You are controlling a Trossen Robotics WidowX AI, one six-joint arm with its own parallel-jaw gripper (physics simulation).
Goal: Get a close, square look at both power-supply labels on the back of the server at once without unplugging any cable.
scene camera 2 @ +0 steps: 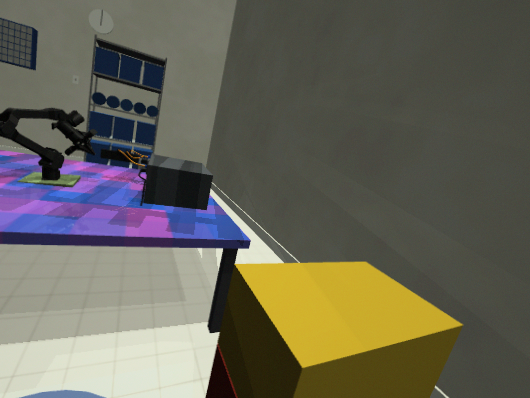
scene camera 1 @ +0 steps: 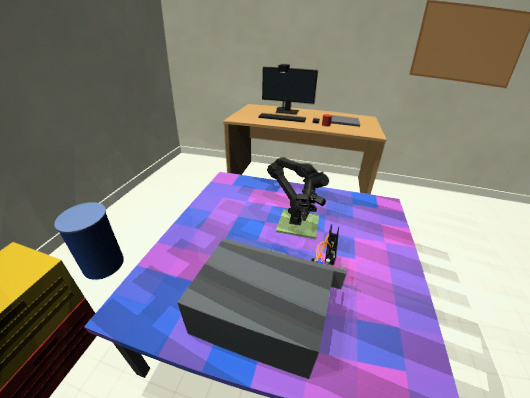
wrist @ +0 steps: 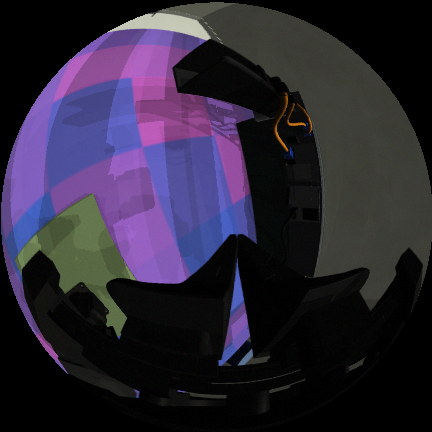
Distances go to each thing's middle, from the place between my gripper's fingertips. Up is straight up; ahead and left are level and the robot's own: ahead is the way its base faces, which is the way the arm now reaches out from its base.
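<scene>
There is the black block [wrist: 212, 69], and I am measuring my hand from it: my hand is 13 cm to the right of the block and 13 cm short of it.
</scene>
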